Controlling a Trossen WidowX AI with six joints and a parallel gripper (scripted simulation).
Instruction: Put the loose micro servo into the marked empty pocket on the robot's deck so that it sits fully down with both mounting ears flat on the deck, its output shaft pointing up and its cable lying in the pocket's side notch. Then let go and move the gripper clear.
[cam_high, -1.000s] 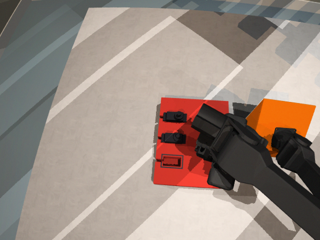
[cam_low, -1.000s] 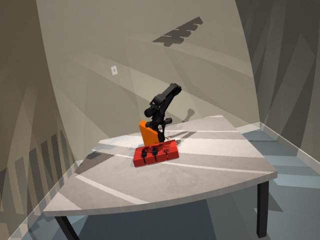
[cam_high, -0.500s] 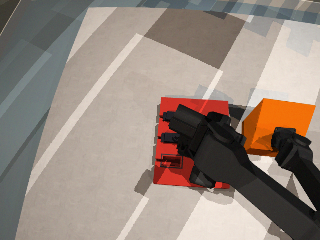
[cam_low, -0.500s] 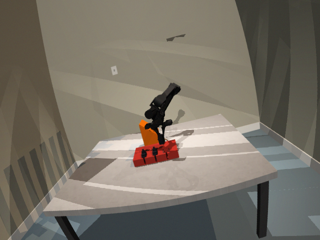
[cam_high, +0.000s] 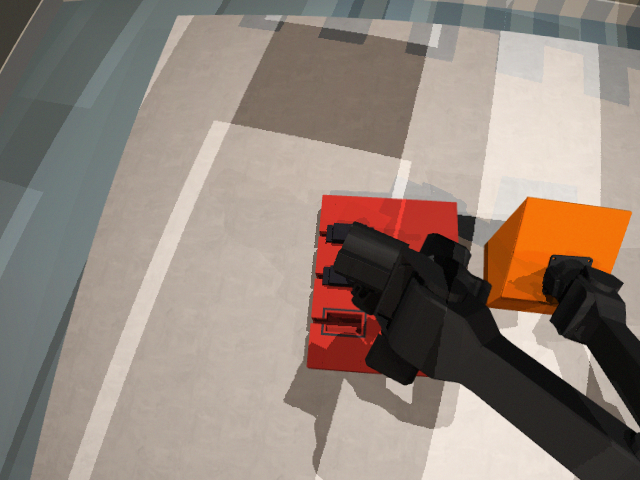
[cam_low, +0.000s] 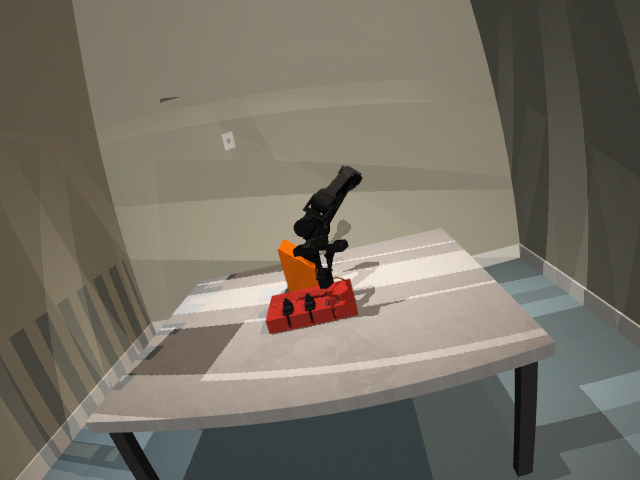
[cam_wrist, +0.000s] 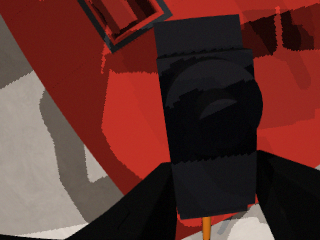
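The red deck is 10 mm behind my gripper tip, 70 mm to the right of it and 100 mm below it.
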